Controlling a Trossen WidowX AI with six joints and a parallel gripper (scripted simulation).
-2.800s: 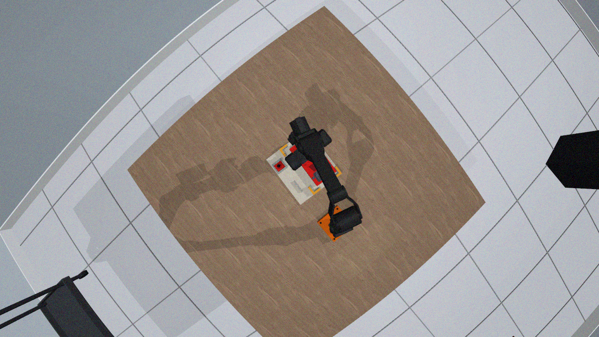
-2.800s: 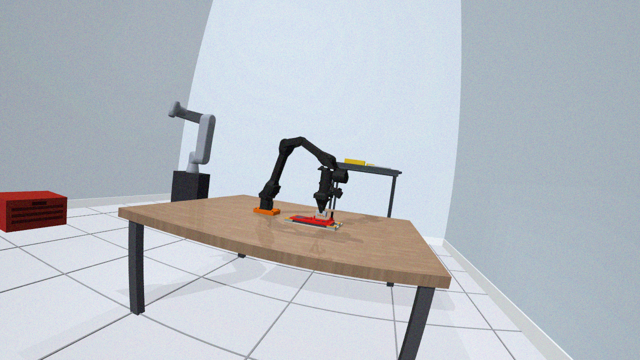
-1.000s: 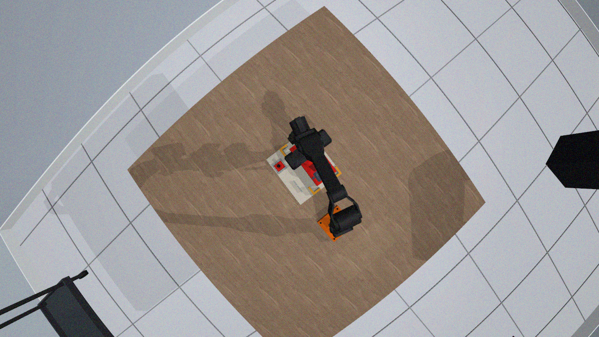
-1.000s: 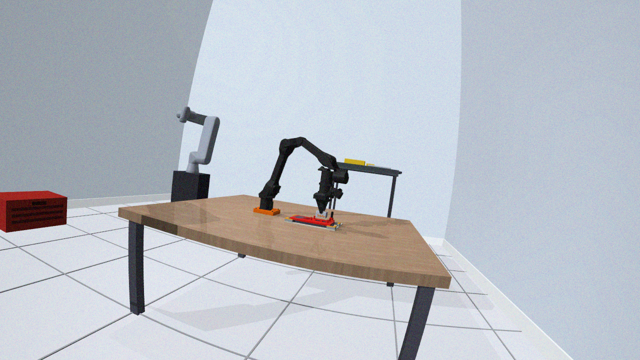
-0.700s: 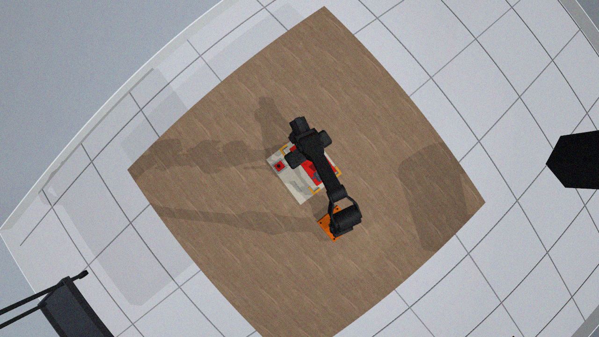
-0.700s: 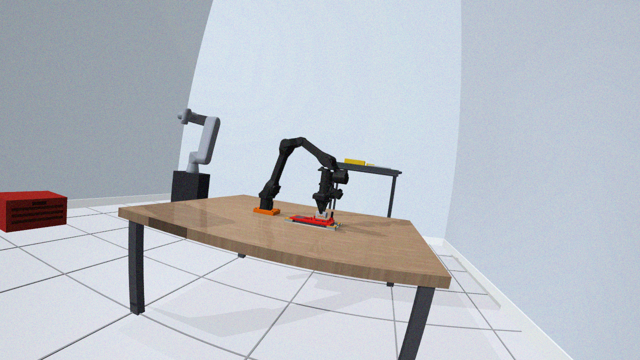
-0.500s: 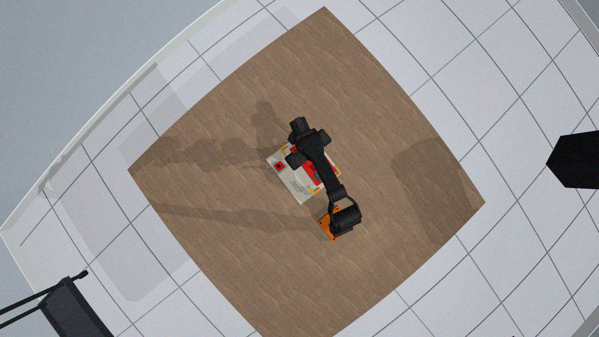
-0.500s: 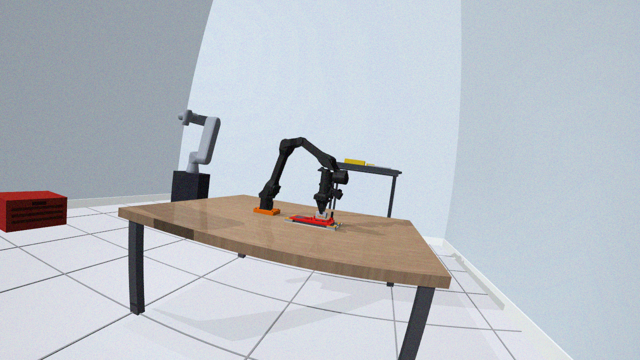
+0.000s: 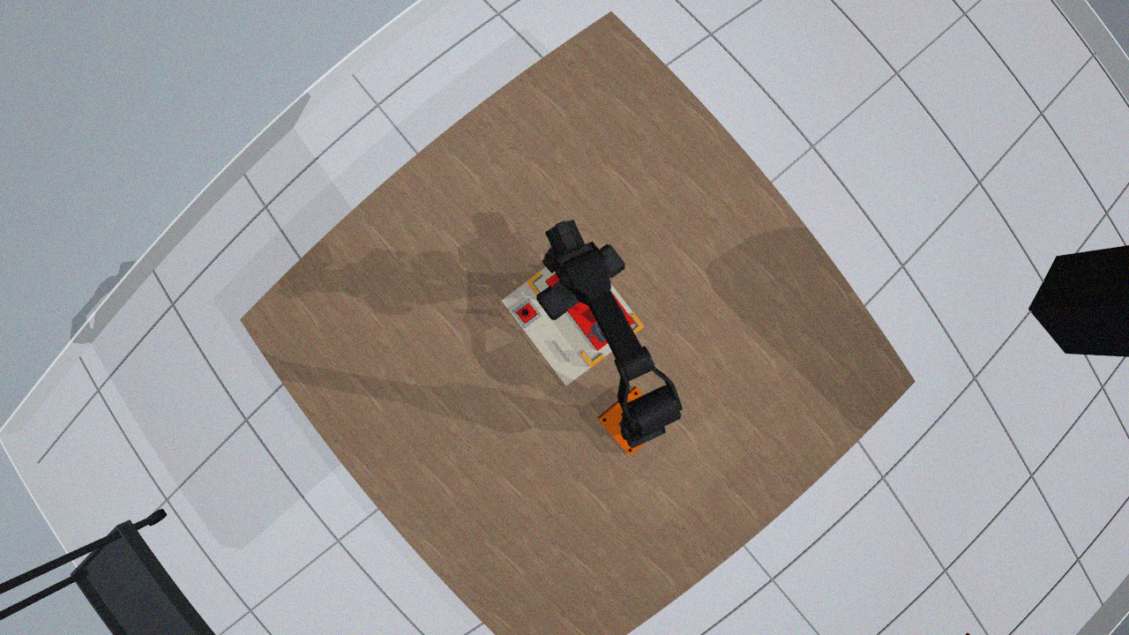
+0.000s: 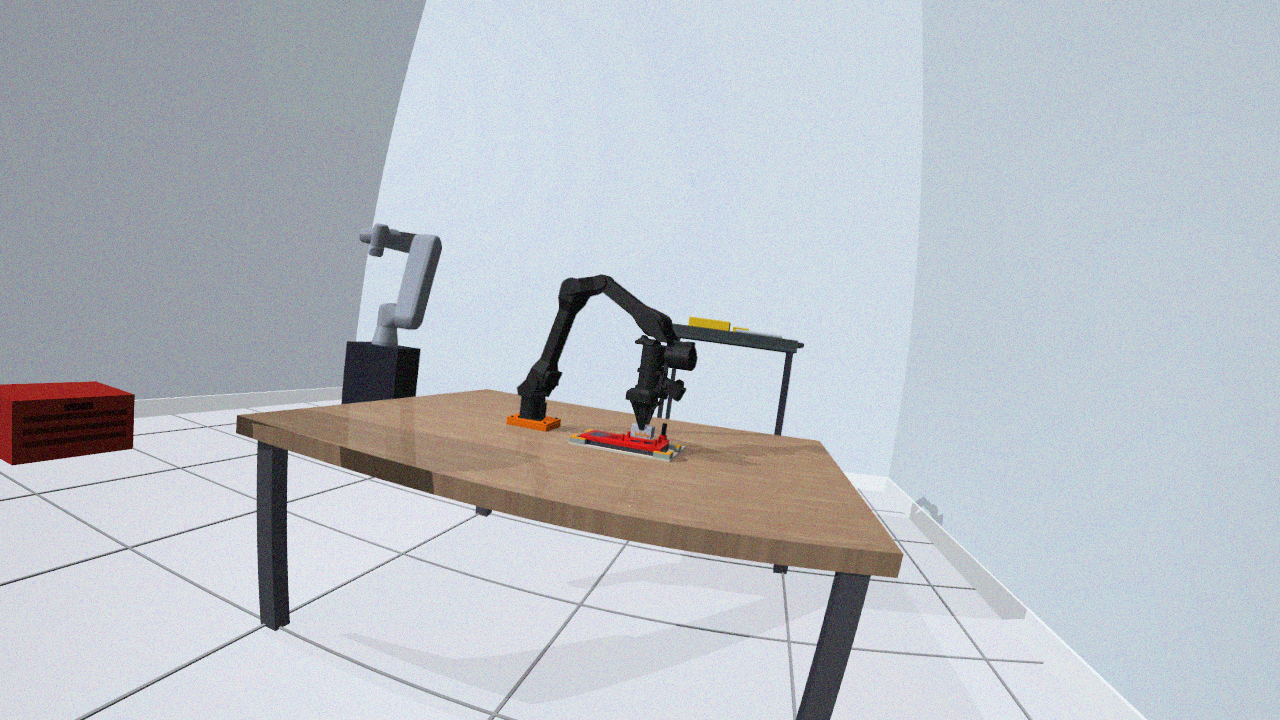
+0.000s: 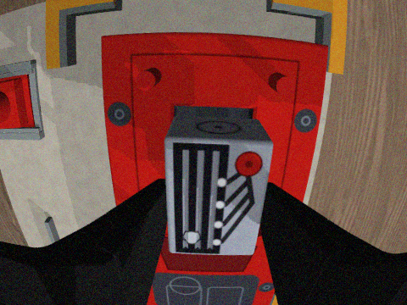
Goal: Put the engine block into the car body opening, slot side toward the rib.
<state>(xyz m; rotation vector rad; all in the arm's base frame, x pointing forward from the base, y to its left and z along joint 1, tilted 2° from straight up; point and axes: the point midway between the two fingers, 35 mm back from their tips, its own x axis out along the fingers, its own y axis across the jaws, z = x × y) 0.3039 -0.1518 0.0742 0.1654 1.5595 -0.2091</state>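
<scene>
The small stand is 50 mm ahead of my gripper tip, 120 mm to the left of it and 20 mm below it. The rest, counted from my gripper tip: engine block: 10 mm below.
</scene>
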